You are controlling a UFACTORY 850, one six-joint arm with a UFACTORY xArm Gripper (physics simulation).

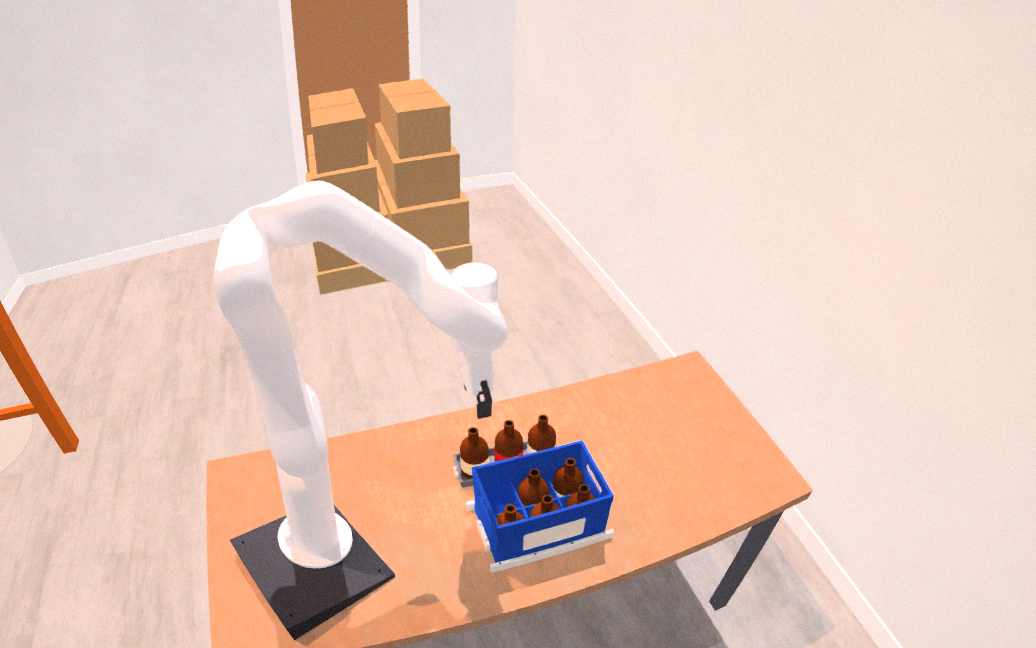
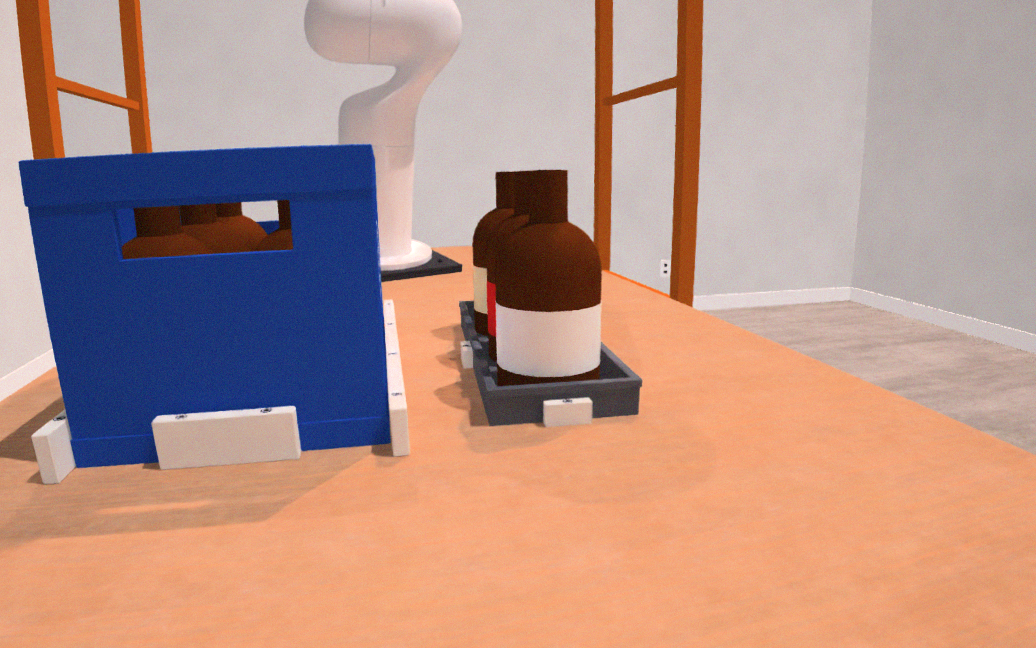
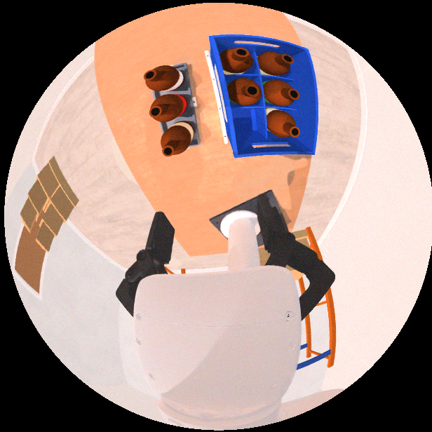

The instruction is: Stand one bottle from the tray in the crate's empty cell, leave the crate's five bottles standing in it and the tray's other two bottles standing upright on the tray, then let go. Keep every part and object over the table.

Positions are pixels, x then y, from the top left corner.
Labels:
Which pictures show the gripper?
Image 1 and image 3 only.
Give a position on a cream-labelled bottle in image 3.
At 234,60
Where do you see a red-labelled bottle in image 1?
508,443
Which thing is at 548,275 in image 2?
A white-labelled bottle.

